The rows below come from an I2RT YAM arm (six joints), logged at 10 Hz.
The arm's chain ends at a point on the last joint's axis. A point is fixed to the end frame.
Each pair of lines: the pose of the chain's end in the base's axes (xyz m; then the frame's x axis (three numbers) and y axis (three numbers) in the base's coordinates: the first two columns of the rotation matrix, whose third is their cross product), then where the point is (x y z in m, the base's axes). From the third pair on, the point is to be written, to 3 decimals.
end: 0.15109 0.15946 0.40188 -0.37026 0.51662 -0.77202 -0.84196 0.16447 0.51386
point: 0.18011 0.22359 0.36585
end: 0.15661 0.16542 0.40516 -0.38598 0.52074 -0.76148 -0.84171 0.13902 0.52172
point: 0.18406 0.23069 0.36996
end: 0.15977 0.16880 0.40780 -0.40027 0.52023 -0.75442 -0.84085 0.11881 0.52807
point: 0.186 0.235 0.373
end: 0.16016 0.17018 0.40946 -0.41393 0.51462 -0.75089 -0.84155 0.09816 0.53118
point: 0.185 0.237 0.375
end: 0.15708 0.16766 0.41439 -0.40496 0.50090 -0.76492 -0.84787 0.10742 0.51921
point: 0.182 0.234 0.379
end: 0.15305 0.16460 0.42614 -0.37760 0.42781 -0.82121 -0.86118 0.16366 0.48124
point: 0.180 0.227 0.385
